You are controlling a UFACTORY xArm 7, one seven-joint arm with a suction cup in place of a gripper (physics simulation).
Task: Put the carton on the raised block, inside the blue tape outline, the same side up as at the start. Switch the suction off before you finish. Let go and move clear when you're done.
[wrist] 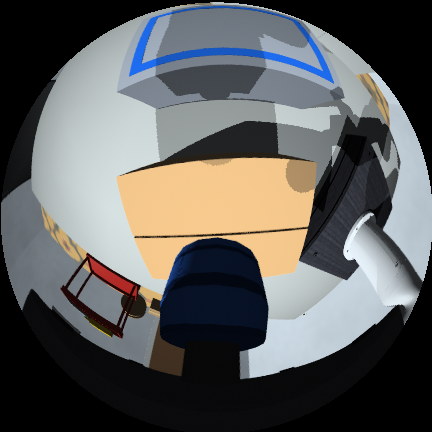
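Pixels of known places: hand, its tool point: (pixel 215 271); arm's base, origin of its link: (pixel 359 235).
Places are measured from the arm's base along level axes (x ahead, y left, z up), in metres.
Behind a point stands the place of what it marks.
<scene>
The carton (pixel 215 200) {x 0.326, y 0.084, z 0.061 m} is pale orange-tan with a thin dark seam across its upward face. It lies below the middle of the wrist view, just on the near side of the raised block, with its near part hidden by the gripper. The raised block (pixel 140 90) {x 0.460, y 0.018, z 0.026 m} is grey, at the top of the view. The blue tape outline (pixel 225 51) {x 0.392, y -0.049, z 0.052 m} runs around its top; no carton stands inside the part that shows. My gripper (pixel 217 246), a dark blue suction cup, hangs over the carton. Detached round shadows on the carton show the cup apart from it, holding nothing.
A black mounting plate (pixel 335 235) {x 0.095, y 0.046, z 0.000 m} with the white arm base (pixel 382 255) {x 0.047, y -0.001, z 0.101 m} stands right of the carton, close to its right edge. A red-framed stand (pixel 112 275) is at the lower left, beyond the table edge. Broad shadows fall across the block and table.
</scene>
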